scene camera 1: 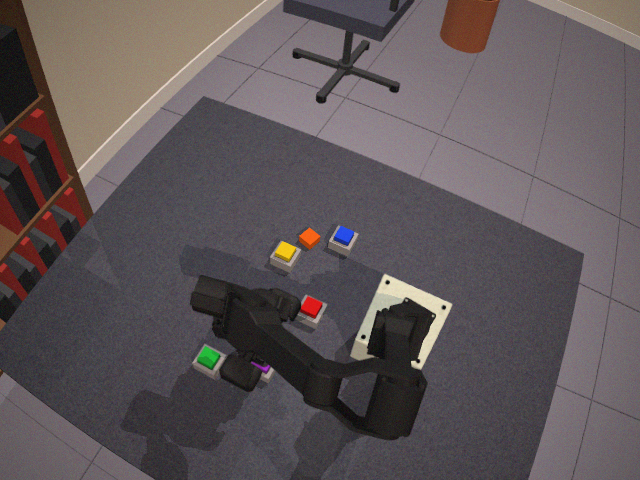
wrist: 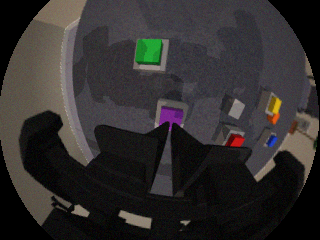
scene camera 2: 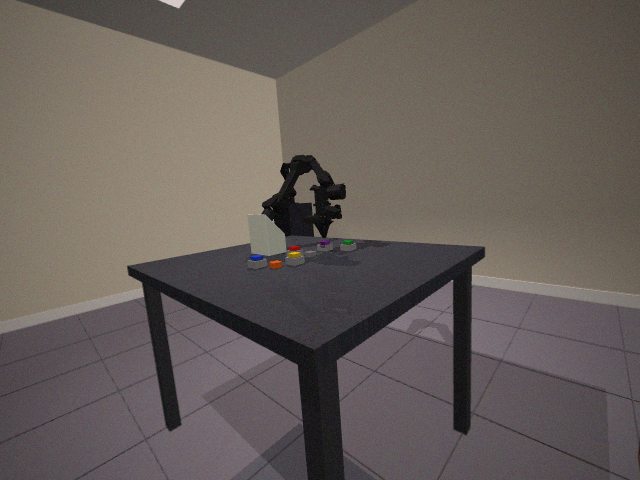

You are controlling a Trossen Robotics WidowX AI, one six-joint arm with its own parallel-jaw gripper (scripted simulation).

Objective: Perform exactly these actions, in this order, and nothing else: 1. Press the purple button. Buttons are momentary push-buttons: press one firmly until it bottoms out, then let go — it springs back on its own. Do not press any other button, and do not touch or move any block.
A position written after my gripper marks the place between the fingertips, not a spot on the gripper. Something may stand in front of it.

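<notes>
There is nothing held in my gripper (scene camera 1: pixel 262 357), and it is shut. I can see the gripper in the wrist view too (wrist: pixel 170 125), and scene camera 2 has the gripper in its picture as well (scene camera 2: pixel 324 237).
</notes>
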